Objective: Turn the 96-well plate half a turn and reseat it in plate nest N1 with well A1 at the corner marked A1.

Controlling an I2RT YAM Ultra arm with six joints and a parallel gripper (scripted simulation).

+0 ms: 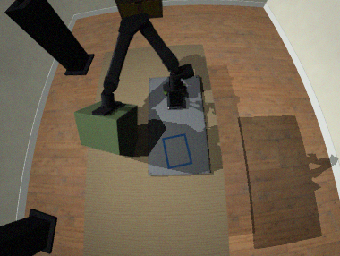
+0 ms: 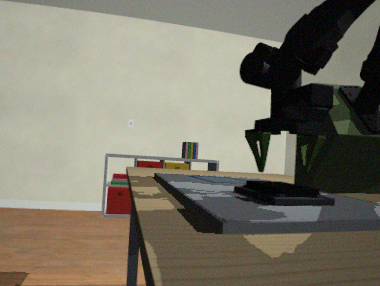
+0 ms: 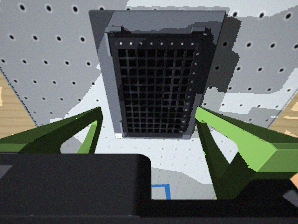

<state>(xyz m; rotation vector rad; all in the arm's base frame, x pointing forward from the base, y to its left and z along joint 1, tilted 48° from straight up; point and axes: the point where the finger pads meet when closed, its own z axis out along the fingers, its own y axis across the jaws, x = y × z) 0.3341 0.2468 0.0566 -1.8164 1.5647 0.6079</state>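
Now: hand 40 mm above the black 96-well plate and 10 mm short of it. The rest, counted from my hand: plate nest N1 (50 mm below, 10 mm ahead).
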